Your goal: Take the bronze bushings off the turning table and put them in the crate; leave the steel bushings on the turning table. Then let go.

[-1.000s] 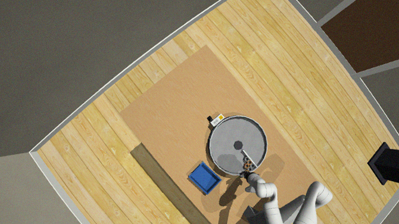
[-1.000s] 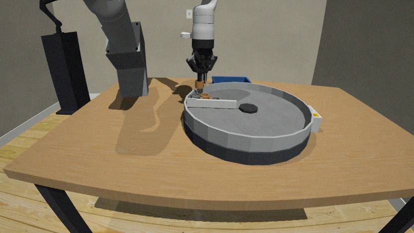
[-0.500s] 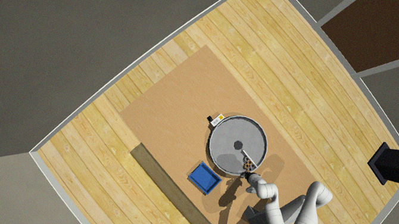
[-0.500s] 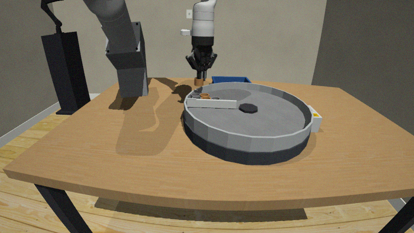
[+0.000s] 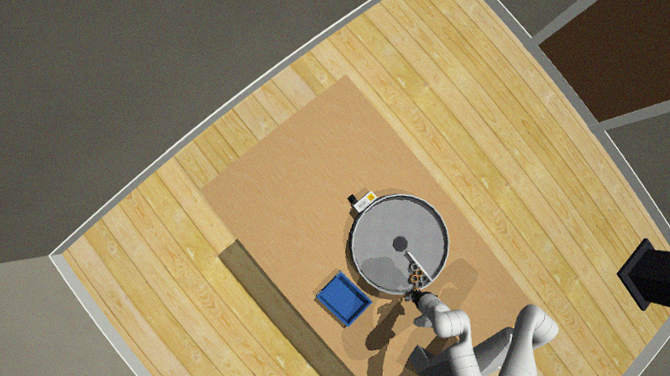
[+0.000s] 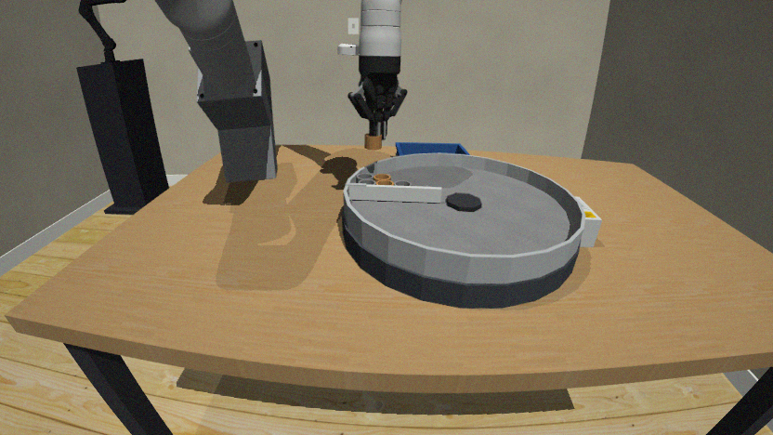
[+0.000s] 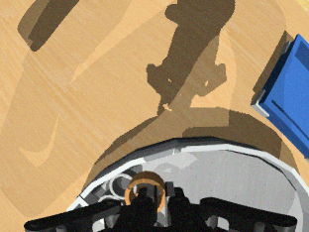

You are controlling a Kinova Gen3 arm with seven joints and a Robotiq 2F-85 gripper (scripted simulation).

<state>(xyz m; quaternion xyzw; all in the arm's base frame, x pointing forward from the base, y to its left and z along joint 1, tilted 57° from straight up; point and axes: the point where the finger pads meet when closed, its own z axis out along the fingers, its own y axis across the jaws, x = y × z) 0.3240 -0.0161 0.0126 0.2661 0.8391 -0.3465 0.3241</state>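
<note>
The blue crate is 13 cm ahead of my hand, 24 cm to the left of it and 13 cm below it. From my hand the other things lie so: grey turning table: 16 cm ahead, 9 cm to the right, 10 cm below.
</note>
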